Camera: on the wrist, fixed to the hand. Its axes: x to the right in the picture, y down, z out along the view.
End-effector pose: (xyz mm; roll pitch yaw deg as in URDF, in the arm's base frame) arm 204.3 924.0 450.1 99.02 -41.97 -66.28
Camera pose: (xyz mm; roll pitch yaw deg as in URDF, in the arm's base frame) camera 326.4 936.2 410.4 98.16 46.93 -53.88
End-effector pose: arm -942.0 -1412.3 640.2 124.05 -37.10 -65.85
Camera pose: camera -823.7 -1361.0 640.9 124.85 41.37 -18.57
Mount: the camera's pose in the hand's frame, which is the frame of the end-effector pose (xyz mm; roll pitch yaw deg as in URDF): 1.7 -72.5 -106.6 -1.03 -0.59 -89.58
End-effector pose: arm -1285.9 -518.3 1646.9 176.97 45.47 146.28
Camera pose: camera -1391.1 -541.9 1717.7 -135.51 2.84 -121.43
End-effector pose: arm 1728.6 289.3 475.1 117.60 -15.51 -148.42
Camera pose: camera 1790.9 177.3 461.2 146.95 58.93 -86.80
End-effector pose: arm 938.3 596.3 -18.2 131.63 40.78 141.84
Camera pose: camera 849.8 503.3 -6.7 -128.48 35.16 -91.59
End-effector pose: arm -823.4 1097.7 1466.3 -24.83 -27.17 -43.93
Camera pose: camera -877.2 996.0 1408.1 28.43 -22.66 -145.78
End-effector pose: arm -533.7 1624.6 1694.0 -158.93 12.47 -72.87
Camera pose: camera -497.2 1605.7 1816.2 -167.60 -19.88 12.08
